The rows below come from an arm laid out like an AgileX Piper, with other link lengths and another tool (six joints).
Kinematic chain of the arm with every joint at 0, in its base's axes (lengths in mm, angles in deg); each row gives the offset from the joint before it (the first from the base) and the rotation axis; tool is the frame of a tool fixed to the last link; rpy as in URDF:
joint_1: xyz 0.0 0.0 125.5 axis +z
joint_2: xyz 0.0 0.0 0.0 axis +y
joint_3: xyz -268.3 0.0 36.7 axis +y
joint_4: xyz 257.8 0.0 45.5 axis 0.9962 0 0.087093
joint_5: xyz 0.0 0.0 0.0 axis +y
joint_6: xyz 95.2 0.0 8.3 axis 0.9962 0 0.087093
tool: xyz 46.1 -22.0 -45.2 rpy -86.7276 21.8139 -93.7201
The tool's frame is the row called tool.
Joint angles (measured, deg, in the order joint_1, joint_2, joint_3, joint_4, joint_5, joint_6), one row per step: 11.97 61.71 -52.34 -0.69 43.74 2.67; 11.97 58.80 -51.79 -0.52 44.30 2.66; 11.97 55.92 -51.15 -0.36 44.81 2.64; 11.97 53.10 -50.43 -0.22 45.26 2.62; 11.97 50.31 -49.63 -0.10 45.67 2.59; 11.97 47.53 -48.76 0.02 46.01 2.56; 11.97 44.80 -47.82 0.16 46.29 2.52; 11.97 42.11 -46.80 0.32 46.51 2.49; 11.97 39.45 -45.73 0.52 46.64 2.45
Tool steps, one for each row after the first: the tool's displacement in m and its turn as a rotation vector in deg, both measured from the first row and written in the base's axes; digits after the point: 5 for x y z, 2 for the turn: -0.00875 -0.00147 0.00736 0.53 -1.73 -0.01; -0.01770 -0.00301 0.01363 1.03 -3.39 0.00; -0.02663 -0.00460 0.01879 1.50 -4.98 0.02; -0.03559 -0.00624 0.02295 1.92 -6.50 0.04; -0.04448 -0.00787 0.02626 2.35 -8.02 0.07; -0.05318 -0.00941 0.02861 2.77 -9.47 0.12; -0.06166 -0.01085 0.03001 3.20 -10.86 0.16; -0.06982 -0.01214 0.03072 3.67 -12.26 0.22
